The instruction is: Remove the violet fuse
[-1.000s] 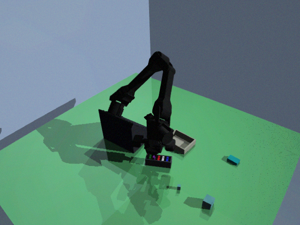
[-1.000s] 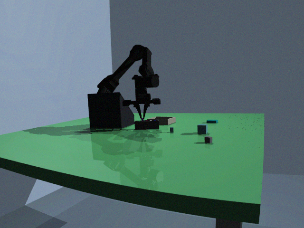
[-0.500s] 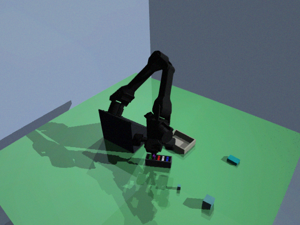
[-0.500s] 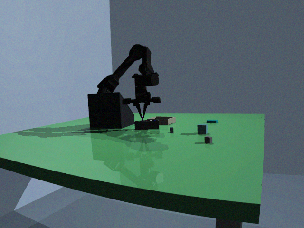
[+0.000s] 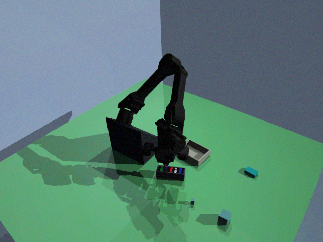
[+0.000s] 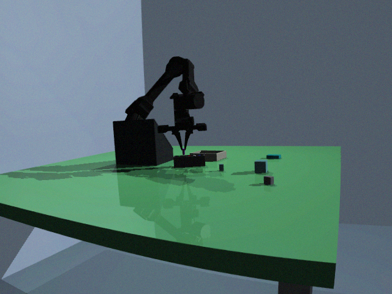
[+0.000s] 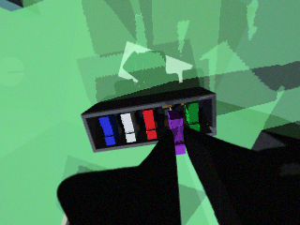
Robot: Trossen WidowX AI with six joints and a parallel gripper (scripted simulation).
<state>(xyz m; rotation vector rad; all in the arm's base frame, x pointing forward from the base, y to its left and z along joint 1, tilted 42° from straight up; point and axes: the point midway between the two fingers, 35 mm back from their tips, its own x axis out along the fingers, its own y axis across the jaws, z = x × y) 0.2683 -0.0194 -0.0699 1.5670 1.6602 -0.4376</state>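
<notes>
The green fuse is 40 mm below my gripper tip, 20 mm behind it and 10 mm to the right of it. The rest, counted from my gripper tip: red fuse: 40 mm below, 20 mm ahead, 10 mm to the left; then small grey-blue block: 170 mm ahead, 80 mm to the right, 50 mm below; then violet fuse: 10 mm below.
</notes>
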